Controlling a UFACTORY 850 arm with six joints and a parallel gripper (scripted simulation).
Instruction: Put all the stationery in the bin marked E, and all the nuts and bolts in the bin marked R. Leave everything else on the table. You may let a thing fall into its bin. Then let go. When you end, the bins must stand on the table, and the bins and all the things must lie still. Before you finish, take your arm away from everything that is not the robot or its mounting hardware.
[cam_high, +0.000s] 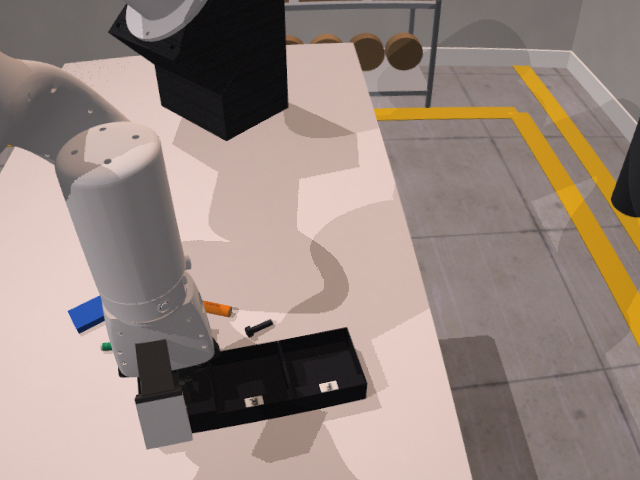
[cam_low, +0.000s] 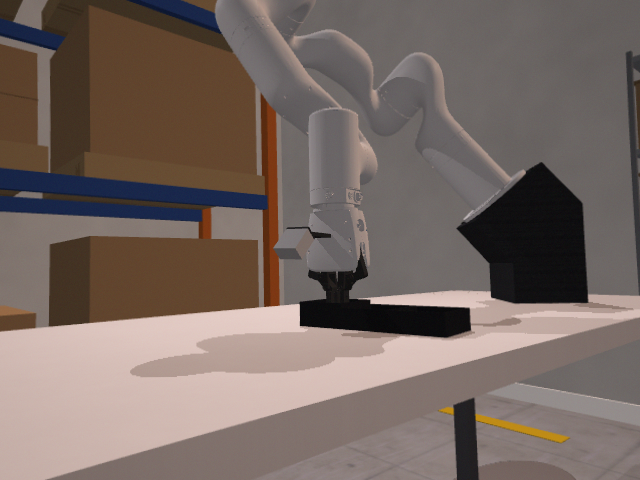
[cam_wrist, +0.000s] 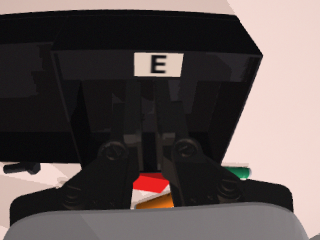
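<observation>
Right now the black three-compartment tray is 10 mm ahead of my hand, 80 mm to the left of it and 20 mm below it. Round my hand: green battery: 110 mm behind, 60 mm to the right, 30 mm below; eraser: 90 mm behind, 30 mm to the left, 30 mm below; black bolt: 70 mm behind, 110 mm to the left, 30 mm below.
</observation>
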